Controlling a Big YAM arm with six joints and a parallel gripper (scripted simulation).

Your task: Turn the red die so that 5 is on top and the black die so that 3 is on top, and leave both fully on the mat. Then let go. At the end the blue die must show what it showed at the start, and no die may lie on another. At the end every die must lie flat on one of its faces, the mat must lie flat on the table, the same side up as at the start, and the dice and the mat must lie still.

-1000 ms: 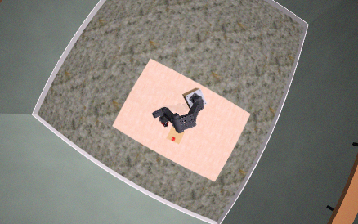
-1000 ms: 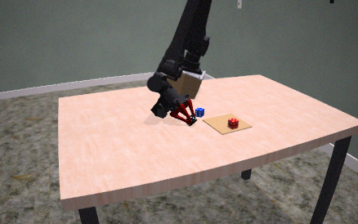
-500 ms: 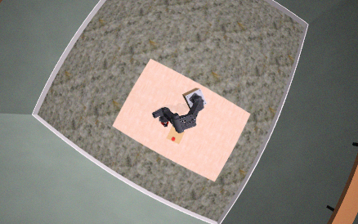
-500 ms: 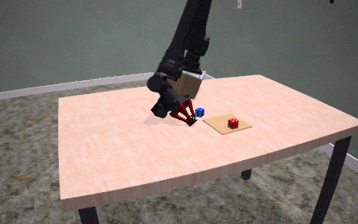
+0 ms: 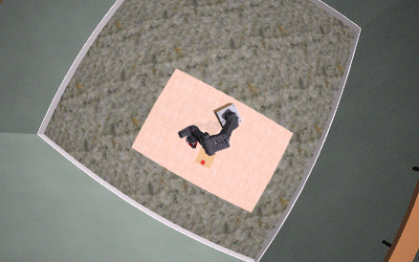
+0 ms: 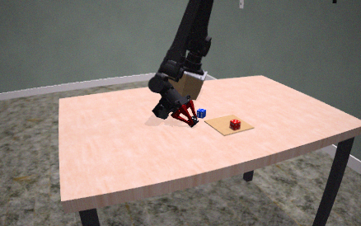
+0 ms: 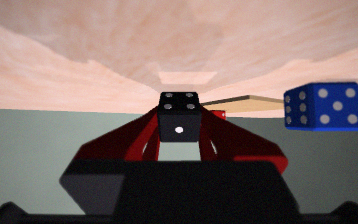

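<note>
My gripper is now right at the black die. Round my hand: red die (50 mm ahead, 140 mm to the left); then blue die (80 mm behind, 50 mm to the left, 10 mm below); then tan mat (10 mm ahead, 140 mm to the left, 20 mm below).
</note>
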